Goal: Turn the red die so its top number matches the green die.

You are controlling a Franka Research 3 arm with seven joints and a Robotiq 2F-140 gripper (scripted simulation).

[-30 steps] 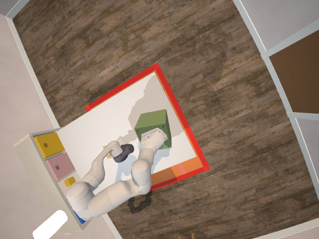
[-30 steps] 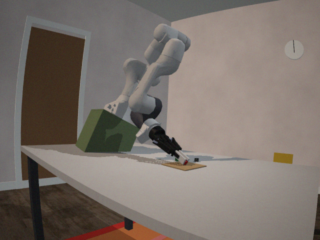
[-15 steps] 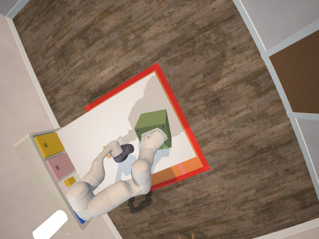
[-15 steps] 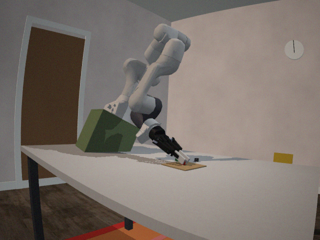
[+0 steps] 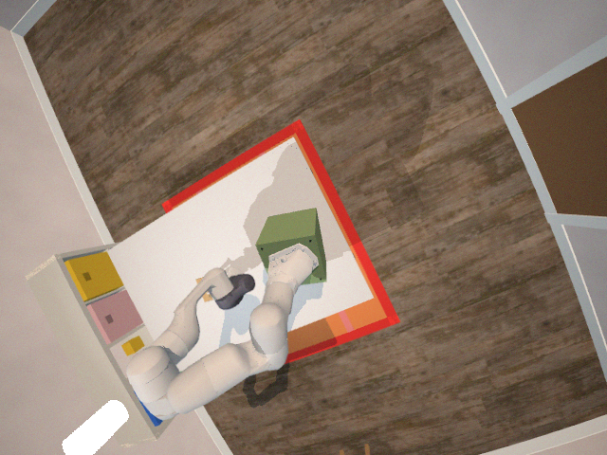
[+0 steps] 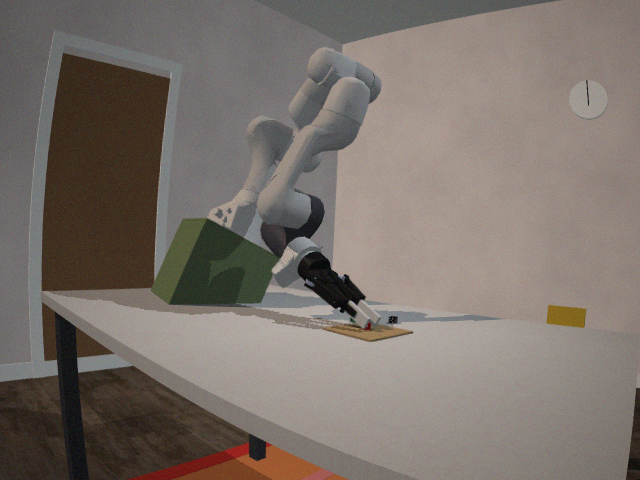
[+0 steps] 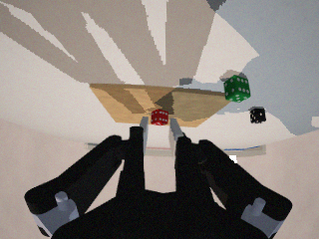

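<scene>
The red die is 1 cm ahead of my hand and 2 cm below it. Also, from my hand: green die: 6 cm behind, 8 cm to the left, 3 cm below; tan mat: 2 cm ahead, 3 cm below; black die: 2 cm ahead, 12 cm to the left, 3 cm below.
</scene>
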